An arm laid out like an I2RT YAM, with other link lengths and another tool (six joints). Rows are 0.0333 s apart.
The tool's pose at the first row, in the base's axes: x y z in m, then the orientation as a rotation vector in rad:
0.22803, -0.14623, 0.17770, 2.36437, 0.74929, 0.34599
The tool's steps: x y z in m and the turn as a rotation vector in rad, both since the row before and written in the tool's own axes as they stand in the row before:
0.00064, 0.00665, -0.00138, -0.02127, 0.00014, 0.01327
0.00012, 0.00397, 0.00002, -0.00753, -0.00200, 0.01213
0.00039, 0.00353, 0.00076, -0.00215, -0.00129, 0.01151
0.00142, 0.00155, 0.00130, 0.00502, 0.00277, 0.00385
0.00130, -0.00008, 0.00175, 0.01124, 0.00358, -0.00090
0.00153, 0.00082, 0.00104, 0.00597, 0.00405, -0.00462
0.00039, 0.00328, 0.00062, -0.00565, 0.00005, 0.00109
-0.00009, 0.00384, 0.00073, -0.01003, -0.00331, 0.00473
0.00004, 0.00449, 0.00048, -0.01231, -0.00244, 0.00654
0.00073, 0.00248, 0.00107, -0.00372, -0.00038, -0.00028
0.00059, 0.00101, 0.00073, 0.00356, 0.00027, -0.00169
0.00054, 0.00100, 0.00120, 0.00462, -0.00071, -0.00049
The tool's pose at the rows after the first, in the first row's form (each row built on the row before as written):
0.23082, -0.14945, 0.18303, 2.35035, 0.72683, 0.35806
0.23254, -0.15193, 0.18561, 2.34863, 0.70938, 0.36306
0.23457, -0.15436, 0.18739, 2.35160, 0.69480, 0.36714
0.23688, -0.15522, 0.18755, 2.35789, 0.69335, 0.37082
0.23866, -0.15531, 0.18629, 2.36797, 0.69987, 0.37175
0.24067, -0.15550, 0.18616, 2.37145, 0.70914, 0.37306
0.24255, -0.15774, 0.18782, 2.36661, 0.70596, 0.37512
0.24429, -0.16067, 0.18973, 2.35933, 0.69551, 0.37585
0.24625, -0.16382, 0.19230, 2.35062, 0.68264, 0.37900
0.24824, -0.16557, 0.19321, 2.34701, 0.68152, 0.37938
0.24941, -0.16627, 0.19339, 2.34964, 0.68480, 0.37804
0.25074, -0.16723, 0.19320, 2.35381, 0.68660, 0.37577

